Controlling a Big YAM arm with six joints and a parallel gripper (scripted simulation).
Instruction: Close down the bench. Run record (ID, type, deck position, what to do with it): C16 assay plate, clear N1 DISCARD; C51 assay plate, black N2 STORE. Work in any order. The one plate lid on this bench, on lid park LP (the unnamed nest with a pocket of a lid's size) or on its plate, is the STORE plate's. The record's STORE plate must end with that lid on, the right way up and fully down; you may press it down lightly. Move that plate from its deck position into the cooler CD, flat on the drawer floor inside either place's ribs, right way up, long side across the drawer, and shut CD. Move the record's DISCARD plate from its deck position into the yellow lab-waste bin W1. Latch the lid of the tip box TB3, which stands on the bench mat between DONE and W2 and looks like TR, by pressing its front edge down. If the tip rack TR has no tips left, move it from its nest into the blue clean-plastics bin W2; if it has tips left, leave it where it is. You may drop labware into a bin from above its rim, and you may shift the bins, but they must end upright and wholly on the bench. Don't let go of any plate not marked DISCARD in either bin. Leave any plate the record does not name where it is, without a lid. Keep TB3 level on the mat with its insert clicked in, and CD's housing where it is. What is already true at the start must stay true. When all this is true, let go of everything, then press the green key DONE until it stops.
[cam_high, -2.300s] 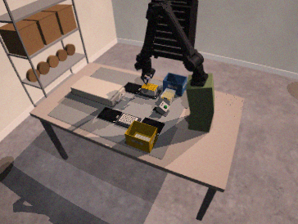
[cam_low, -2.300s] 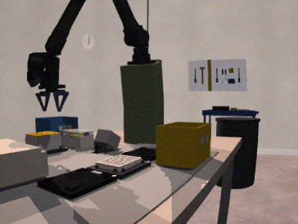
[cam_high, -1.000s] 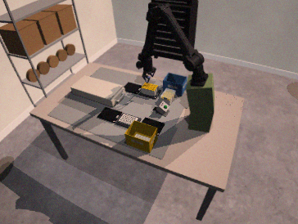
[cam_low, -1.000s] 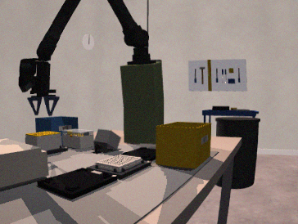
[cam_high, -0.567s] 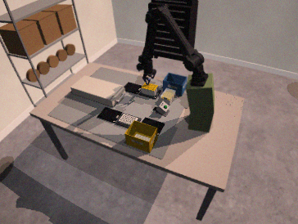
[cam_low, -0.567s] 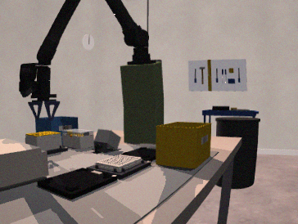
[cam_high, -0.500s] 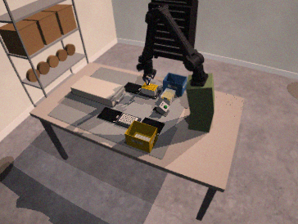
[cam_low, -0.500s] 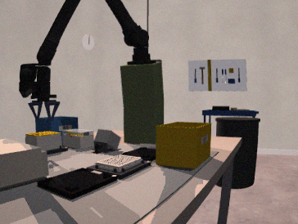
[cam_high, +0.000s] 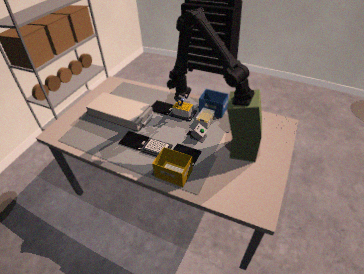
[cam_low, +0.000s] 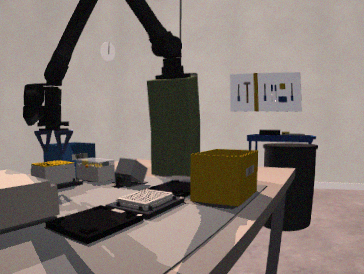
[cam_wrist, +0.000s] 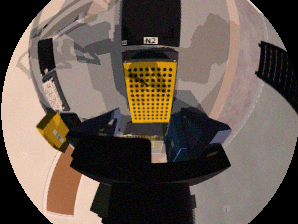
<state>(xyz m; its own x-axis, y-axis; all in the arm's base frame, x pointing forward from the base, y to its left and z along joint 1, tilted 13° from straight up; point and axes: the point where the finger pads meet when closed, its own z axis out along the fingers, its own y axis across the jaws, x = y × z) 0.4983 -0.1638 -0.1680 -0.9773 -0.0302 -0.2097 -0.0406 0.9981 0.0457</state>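
My hand is 1 cm to the left of the yellow-topped tip rack TR and 6 cm above it. The rest, counted from my hand: tip box TB3: 17 cm behind, 2 cm to the left, 7 cm below; black nest N2: 18 cm ahead, 11 cm below; blue bin W2: 17 cm behind, 14 cm to the right, 7 cm below.
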